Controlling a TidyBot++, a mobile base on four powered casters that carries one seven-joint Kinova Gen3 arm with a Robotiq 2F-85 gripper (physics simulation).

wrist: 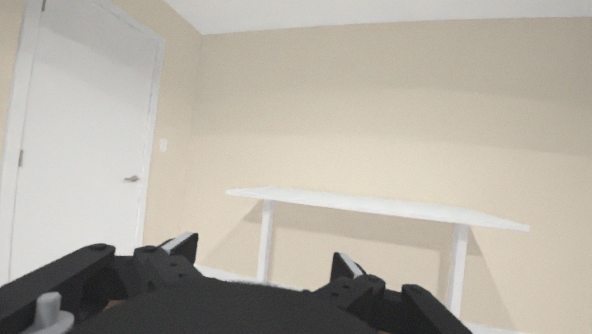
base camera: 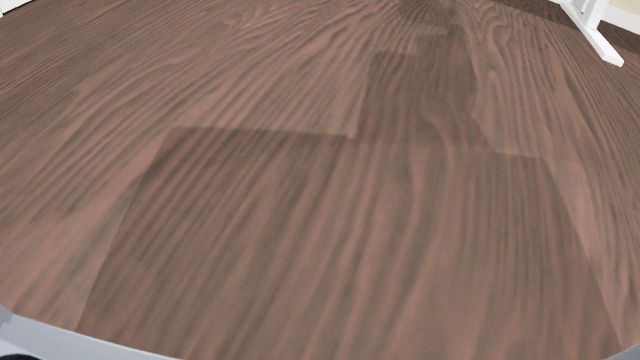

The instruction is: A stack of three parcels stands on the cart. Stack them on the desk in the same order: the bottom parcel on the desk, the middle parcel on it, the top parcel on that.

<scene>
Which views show the gripper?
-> The wrist view only.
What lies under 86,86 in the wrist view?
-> A white door.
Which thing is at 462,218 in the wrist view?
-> A white desk.
</scene>
